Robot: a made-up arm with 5 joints.
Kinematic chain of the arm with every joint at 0, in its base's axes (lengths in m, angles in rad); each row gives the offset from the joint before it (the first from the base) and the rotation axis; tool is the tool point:
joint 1: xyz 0 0 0.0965 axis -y
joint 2: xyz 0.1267 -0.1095 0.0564 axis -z
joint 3: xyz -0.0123 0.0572 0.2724 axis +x
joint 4: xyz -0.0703 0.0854 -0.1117 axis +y
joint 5: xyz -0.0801 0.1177 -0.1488 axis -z
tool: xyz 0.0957 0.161 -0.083
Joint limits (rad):
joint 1: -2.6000..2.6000
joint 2: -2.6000..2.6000
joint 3: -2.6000..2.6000
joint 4: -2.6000..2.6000
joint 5: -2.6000..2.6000
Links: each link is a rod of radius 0.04 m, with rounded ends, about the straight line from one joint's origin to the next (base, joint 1, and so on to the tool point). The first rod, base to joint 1, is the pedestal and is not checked.
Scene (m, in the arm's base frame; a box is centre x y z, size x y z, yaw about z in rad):
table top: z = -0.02
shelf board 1: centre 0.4 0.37 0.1 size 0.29 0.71 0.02 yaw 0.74
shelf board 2: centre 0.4 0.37 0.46 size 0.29 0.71 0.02 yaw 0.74
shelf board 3: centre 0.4 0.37 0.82 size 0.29 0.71 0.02 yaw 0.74
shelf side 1: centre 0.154 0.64 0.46 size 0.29 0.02 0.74 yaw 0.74
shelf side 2: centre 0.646 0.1 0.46 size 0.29 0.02 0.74 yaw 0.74
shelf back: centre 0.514 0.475 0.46 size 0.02 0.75 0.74 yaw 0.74
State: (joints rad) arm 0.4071 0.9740 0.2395 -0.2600 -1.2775
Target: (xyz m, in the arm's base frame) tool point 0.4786 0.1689 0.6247
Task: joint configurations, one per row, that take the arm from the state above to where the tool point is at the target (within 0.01 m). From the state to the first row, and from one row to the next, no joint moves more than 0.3 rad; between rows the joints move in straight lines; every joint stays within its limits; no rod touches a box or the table.
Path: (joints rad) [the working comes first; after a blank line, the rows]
Joints at the target: 0.4774 1.3734 0.6798 -0.3738 -1.1082
Straight joint move there: touches shelf board 2.

1: 0.6962 0.9700 0.1217 -0.3242 -1.4049
2: 0.9852 0.9661 0.0039 -0.3884 -1.5324
3: 1.2743 0.9621 -0.1139 -0.4525 -1.6598
4: 1.5634 0.9582 -0.2316 -0.5167 -1.7872
5: 1.3673 1.1408 -0.0724 -0.5357 -1.5656
6: 1.1712 1.3234 0.0869 -0.5547 -1.3440
7: 0.9751 1.5060 0.2461 -0.5736 -1.1224
8: 0.7262 1.4397 0.4630 -0.4737 -1.1153
9: 0.4774 1.3734 0.6798 -0.3738 -1.1082

